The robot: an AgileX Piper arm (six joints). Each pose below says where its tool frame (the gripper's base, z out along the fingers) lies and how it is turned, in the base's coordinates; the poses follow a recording.
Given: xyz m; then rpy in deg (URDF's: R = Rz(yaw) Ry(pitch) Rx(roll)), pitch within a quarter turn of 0, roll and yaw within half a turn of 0.
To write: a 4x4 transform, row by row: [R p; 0 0 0 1], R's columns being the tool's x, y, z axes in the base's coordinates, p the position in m. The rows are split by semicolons. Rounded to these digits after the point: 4 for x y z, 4 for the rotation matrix.
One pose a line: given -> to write
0.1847, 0.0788, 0.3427, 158.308, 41.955, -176.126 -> -0.7420, -0.3093, 0.5948, 0.1847; -0.0502, 0.9104, 0.4107, 0.0788; -0.6685, 0.2749, -0.6910, 0.3427; 0, 0, 0, 1
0.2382, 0.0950, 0.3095, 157.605, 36.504, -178.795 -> -0.8036, -0.2460, 0.5419, 0.2382; -0.0169, 0.9196, 0.3925, 0.0950; -0.5949, 0.3062, -0.7432, 0.3095; 0, 0, 0, 1
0.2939, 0.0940, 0.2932, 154.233, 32.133, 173.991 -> -0.8422, -0.1357, 0.5219, 0.2939; 0.0886, 0.9198, 0.3822, 0.0940; -0.5319, 0.3681, -0.7626, 0.2932; 0, 0, 0, 1
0.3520, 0.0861, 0.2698, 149.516, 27.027, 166.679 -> -0.8668, -0.0258, 0.4979, 0.3520; 0.2052, 0.8917, 0.4034, 0.0861; -0.4544, 0.4519, -0.7677, 0.2698; 0, 0, 0, 1
